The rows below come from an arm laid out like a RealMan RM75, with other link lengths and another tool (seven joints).
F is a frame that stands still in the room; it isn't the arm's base.
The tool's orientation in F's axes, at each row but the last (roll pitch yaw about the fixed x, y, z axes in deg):
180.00 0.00 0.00
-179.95 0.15 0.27
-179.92 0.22 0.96
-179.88 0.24 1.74
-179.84 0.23 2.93
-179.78 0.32 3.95
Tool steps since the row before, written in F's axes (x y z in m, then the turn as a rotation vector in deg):
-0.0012 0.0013 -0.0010 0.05 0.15 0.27
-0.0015 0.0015 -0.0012 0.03 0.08 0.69
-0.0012 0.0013 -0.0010 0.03 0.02 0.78
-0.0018 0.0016 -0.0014 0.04 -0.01 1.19
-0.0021 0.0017 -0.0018 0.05 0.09 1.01
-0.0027 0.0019 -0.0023 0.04 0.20 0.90
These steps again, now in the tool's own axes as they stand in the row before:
-0.0012 -0.0013 0.0010 0.05 -0.15 -0.27
-0.0015 -0.0015 0.0012 0.03 -0.08 -0.69
-0.0012 -0.0013 0.0010 0.03 -0.02 -0.78
-0.0017 -0.0017 0.0014 0.03 0.01 -1.19
-0.0020 -0.0018 0.0018 0.05 -0.09 -1.01
-0.0025 -0.0021 0.0023 0.05 -0.20 -0.90

